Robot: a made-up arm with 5 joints.
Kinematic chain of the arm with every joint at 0, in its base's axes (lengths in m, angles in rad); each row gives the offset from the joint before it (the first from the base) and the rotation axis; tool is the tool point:
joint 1: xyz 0 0 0.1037 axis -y
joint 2: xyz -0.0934 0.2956 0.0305 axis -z
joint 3: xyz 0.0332 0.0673 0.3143 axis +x
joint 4: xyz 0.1 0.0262 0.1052 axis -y
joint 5: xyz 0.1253 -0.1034 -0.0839 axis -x
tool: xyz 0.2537 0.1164 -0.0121
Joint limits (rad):
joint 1: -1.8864..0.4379
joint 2: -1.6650..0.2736
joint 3: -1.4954..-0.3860
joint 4: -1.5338..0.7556
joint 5: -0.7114..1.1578
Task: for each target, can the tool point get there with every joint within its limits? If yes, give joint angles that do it. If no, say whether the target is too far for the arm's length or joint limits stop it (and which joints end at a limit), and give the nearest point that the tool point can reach.
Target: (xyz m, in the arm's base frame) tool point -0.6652 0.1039 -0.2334
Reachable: no: joint limits stop it (at a limit: joint 1, joint 2, joint 4, joint 5) | nearest point -0.2304 0.1662 0.1722 | short by 0.598 m
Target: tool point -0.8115 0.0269 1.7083
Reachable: no: too far | nearest point -0.3387 0.6891 0.7735 | short by 1.239 m
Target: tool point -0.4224 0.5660 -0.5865
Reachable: no: joint limits stop it (at a limit: joint 1, joint 3) | nearest point 0.0868 0.4315 -0.2918 | short by 0.603 m
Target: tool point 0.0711 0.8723 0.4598
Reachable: yes | joints -0.1781 -0.8926 -1.3141 0.5576 0.1052
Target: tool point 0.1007 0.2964 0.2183
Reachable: yes | joints 0.1294 -0.2891 -0.6094 -1.2483 -0.3388
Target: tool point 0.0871 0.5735 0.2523
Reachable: yes | joints -0.1363 -1.3187 -0.8486 -0.9222 -0.2502
